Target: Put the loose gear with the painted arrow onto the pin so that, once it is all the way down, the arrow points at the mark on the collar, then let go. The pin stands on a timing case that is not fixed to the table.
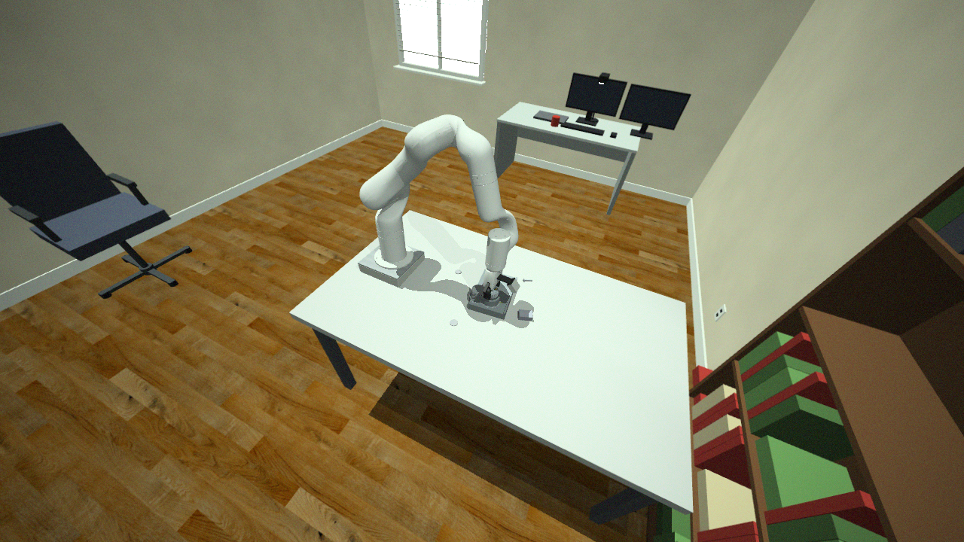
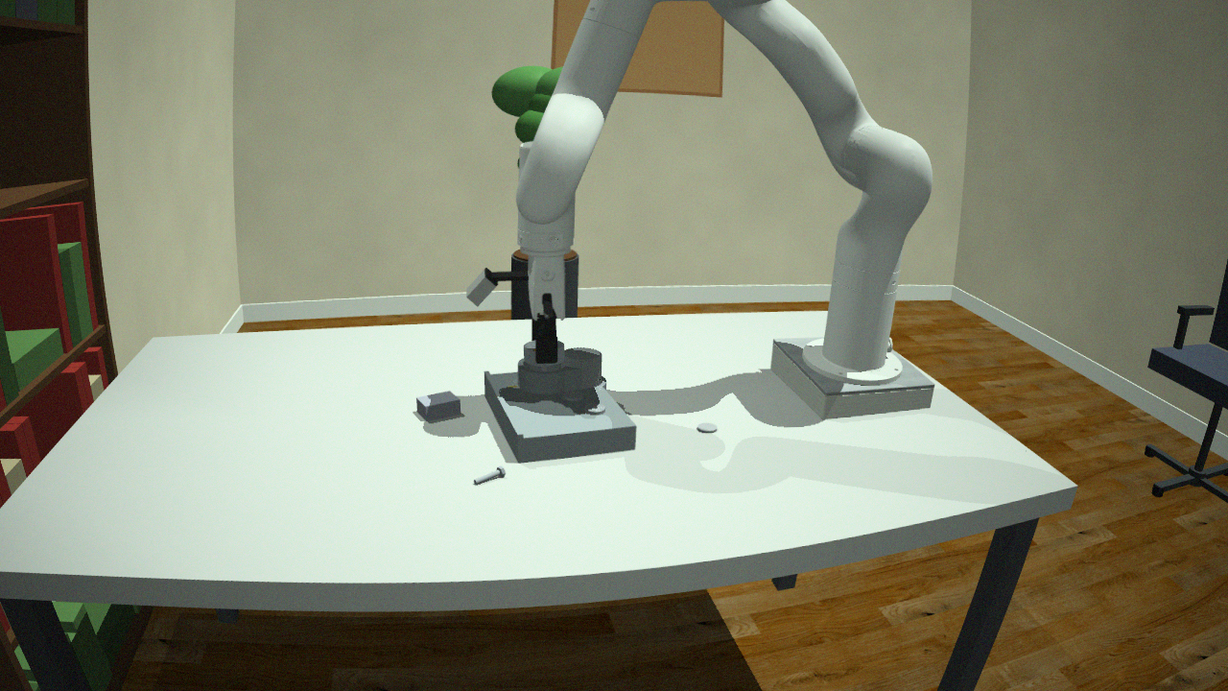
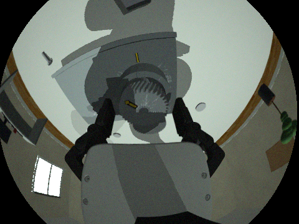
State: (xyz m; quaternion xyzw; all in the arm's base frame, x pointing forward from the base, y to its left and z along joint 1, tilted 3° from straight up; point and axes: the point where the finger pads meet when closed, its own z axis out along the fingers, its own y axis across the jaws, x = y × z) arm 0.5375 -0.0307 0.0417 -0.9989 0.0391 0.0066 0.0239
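Now: hand 10 mm above the toothed gear. The rest, counted from my hand: grey block: 170 mm ahead, 10 mm to the left, 90 mm below; screw: 100 mm ahead, 230 mm to the left, 90 mm below.
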